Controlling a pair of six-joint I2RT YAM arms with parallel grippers.
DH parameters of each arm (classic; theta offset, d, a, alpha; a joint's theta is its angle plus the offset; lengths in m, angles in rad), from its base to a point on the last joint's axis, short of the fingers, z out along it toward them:
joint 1: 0 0.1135 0.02 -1.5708
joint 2: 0 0 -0.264 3.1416
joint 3: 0.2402 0 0.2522 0
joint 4: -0.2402 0 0.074 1.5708
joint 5: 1.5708 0 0 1.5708
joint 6: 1.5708 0.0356 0 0
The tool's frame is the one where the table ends.
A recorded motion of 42 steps. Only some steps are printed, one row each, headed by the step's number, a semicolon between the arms.
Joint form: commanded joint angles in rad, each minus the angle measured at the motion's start. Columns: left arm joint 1, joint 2, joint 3, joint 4, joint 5, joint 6; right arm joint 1, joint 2, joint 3, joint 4, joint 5, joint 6.
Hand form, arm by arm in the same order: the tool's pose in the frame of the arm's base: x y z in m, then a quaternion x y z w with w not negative. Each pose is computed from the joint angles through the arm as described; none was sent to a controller.
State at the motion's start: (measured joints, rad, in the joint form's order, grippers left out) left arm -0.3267 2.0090 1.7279 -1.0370 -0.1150 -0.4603; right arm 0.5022 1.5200 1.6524 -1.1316 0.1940 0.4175
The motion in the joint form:
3: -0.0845 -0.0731 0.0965 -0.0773 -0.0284 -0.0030; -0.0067 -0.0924 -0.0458 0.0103 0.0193 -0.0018
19: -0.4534 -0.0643 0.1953 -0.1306 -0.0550 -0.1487; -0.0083 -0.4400 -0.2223 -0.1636 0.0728 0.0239
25: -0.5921 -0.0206 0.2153 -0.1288 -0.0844 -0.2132; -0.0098 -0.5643 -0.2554 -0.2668 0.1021 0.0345
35: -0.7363 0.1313 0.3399 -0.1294 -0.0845 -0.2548; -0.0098 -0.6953 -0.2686 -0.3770 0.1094 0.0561
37: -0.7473 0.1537 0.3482 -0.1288 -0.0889 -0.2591; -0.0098 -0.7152 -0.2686 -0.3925 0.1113 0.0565
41: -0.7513 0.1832 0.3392 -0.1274 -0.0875 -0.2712; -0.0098 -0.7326 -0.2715 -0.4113 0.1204 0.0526
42: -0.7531 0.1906 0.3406 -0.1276 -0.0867 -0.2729; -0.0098 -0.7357 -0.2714 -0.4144 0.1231 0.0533
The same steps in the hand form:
3: 0.3699 -0.1557 0.2897 -0.03788 0.98197 -0.00857 0.18498; 0.2470 0.1249 0.3894 -0.00484 0.94618 0.04432 0.32054
19: 0.2909 -0.2793 0.3127 0.06755 0.97610 -0.05693 0.19857; 0.1528 0.0716 0.3989 0.01618 0.94376 0.02454 0.32933
25: 0.2561 -0.3239 0.3018 0.10210 0.97380 -0.05875 0.19452; 0.1157 0.0503 0.3997 0.02551 0.94357 0.01065 0.33002
35: 0.2233 -0.3867 0.2750 0.15365 0.96940 -0.06574 0.17984; 0.0751 0.0282 0.4004 0.03735 0.94159 0.01291 0.33443
37: 0.2211 -0.3927 0.2678 0.15736 0.96967 -0.06049 0.17694; 0.0689 0.0248 0.4005 0.03815 0.94079 0.01322 0.33659
41: 0.2213 -0.3970 0.2525 0.15586 0.97275 -0.04783 0.16486; 0.0634 0.0215 0.3996 0.03738 0.94085 0.00764 0.33666
42: 0.2211 -0.3984 0.2497 0.15635 0.97314 -0.04593 0.16262; 0.0624 0.0209 0.3996 0.03813 0.94063 0.00663 0.33722

